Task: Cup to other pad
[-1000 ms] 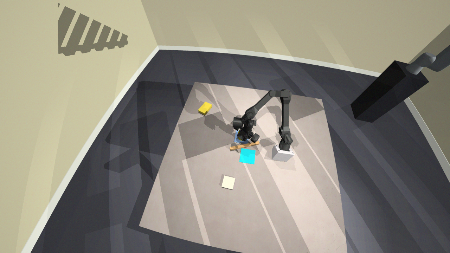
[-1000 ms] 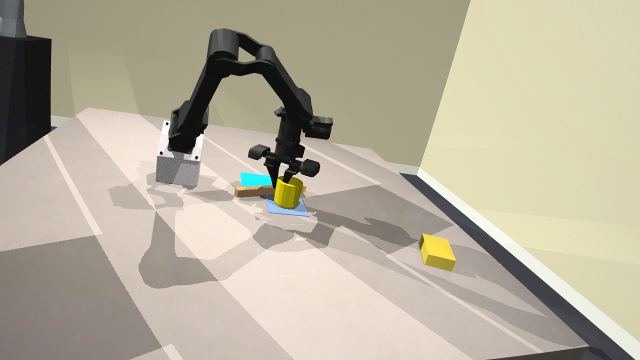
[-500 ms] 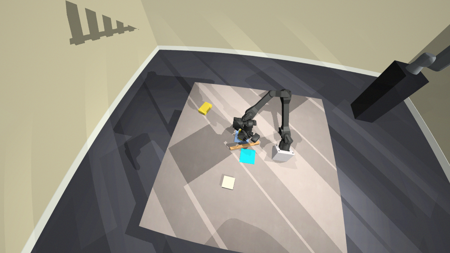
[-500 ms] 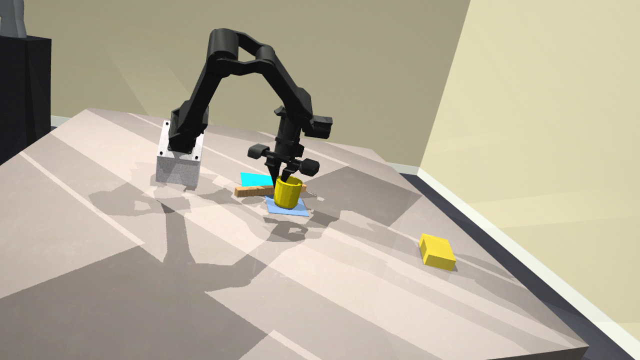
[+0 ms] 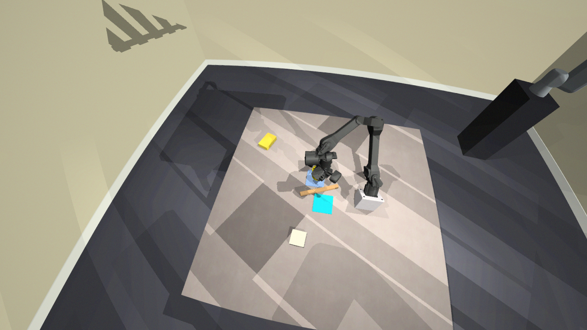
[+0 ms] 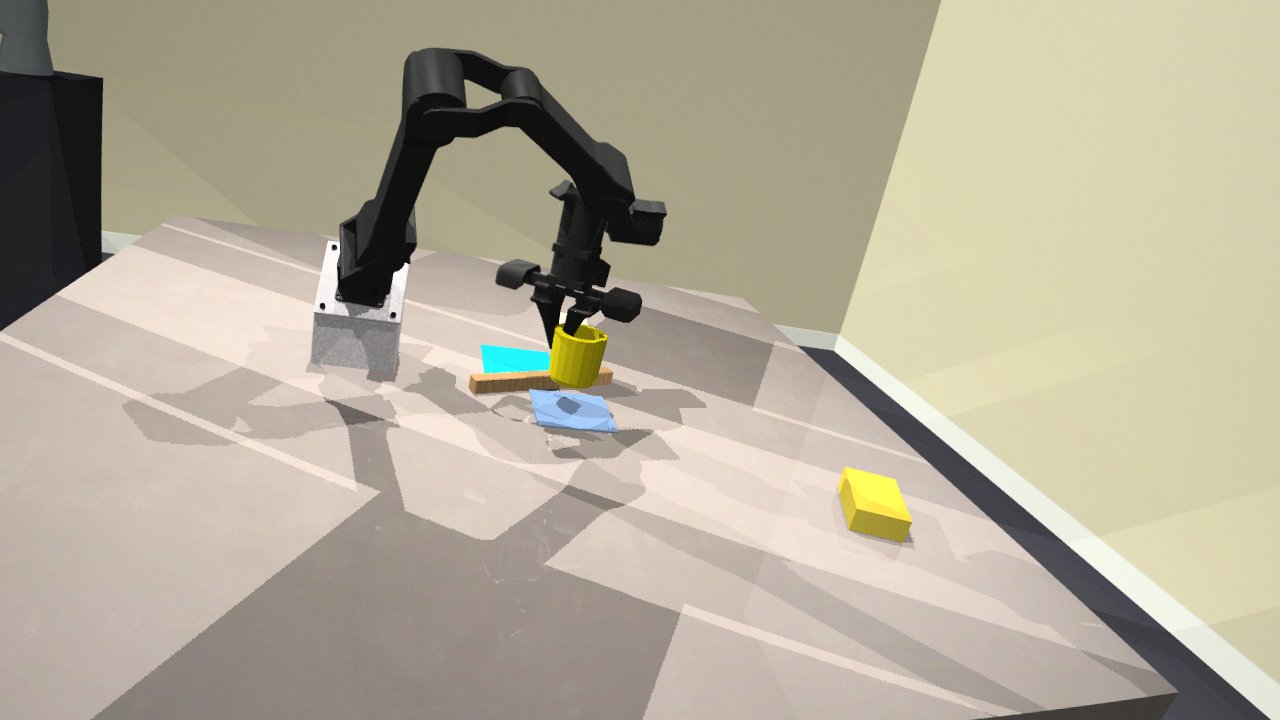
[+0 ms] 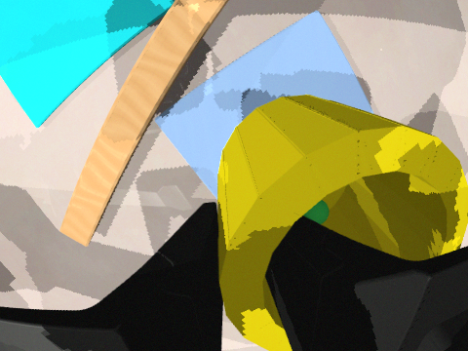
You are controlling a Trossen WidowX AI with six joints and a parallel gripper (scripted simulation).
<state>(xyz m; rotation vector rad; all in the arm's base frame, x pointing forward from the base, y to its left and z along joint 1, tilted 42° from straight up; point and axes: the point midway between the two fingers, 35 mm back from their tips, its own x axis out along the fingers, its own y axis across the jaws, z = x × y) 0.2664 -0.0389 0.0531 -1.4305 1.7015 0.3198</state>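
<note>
My gripper tip is now 130 mm to the right of the cyan pad, 90 mm above it and 40 mm past it. Also, from my gripper tip: wooden stick (80 mm below, 50 mm to the left); white tile (340 mm to the left, 70 mm below, 60 mm ahead).
</note>
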